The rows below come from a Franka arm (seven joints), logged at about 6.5 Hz.
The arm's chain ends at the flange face. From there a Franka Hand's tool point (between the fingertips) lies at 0.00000 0.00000 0.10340 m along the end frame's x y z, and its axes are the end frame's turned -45 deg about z.
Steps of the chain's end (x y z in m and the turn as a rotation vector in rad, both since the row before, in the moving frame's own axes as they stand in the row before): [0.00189 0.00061 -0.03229 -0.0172 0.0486 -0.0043]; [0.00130 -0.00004 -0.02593 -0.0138 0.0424 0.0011]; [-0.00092 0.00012 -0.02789 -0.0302 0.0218 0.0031]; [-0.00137 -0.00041 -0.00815 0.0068 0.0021 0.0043]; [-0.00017 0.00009 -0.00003 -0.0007 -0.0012 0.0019]
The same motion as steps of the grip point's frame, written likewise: [0.00321 0.00657 -0.03243 -0.0465 0.0222 -0.0043]; [0.00304 0.00500 -0.02603 -0.0397 0.0202 0.0011]; [-0.00136 0.00323 -0.02796 -0.0368 -0.0059 0.0031]; [-0.00003 -0.00160 -0.00815 0.0033 0.0063 0.0043]; [-0.00032 -0.00009 -0.00003 0.0004 -0.0013 0.0019]
